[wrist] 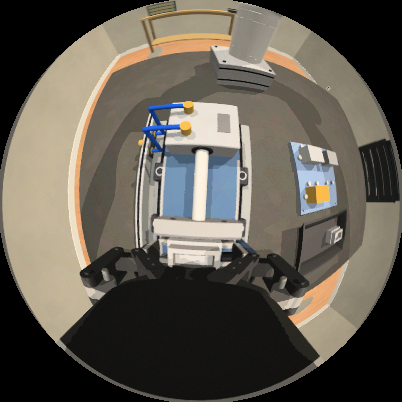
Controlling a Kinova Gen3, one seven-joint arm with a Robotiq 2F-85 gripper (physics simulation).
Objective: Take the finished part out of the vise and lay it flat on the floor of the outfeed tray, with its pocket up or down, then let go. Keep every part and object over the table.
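Frame: origin at the arm's base, x ahead, y left, z up, level; millimetres.
Seen in the pictures: gripper, fingertip midpoint: (195,250); arm's base, origin of the base link: (244,55).
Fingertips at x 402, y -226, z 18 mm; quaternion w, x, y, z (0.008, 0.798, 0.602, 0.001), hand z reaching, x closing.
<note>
Offsets run from my fingertips to a thing's middle. "pt": to the spot under its first point.
The finished part {4 mm ahead, 3 mm right, 5 mm up} (192,258) is a light grey block with a rectangular pocket facing up. It sits in the vise {60 mm back, 14 mm left, 43 mm down} (197,227), on the near side of the pale cross jaw, at the bottom of the wrist view. My gripper (195,250) is wide open with nothing between its fingers. Its linkages stand left and right of the part, and the black gripper body hides the part's near side and the fingertips. The dark outfeed tray {pt 89 mm ahead, 204 mm left, 60 mm down} (300,245) lies at the lower right, with another light grey pocketed part {129 mm ahead, 366 mm left, 64 mm down} (334,235) inside, near its right wall.
A blue plate {41 mm back, 338 mm left, 89 mm down} (325,172) behind the tray carries a light grey block {96 mm back, 301 mm left, 67 mm down} (313,153) and an orange block {6 mm back, 288 mm left, 67 mm down} (318,194). Blue nozzle arms (162,128) with orange tips stand at the vise's far left. The robot base (242,70) is at the back.
</note>
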